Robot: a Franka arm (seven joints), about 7 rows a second.
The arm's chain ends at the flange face. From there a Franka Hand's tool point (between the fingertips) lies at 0.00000 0.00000 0.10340 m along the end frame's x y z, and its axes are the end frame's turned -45 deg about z.
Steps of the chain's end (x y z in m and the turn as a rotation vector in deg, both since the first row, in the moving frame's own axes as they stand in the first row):
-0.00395, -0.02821, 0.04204, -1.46, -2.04, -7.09
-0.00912, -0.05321, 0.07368, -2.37, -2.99, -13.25
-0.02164, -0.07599, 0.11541, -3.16, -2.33, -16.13
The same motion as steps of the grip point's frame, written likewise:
0.01266, -0.02320, 0.04194, 0.41, -2.47, -7.09
0.02431, -0.04407, 0.07345, 0.44, -3.79, -13.25
0.03167, -0.06701, 0.11517, -0.59, -3.88, -16.13

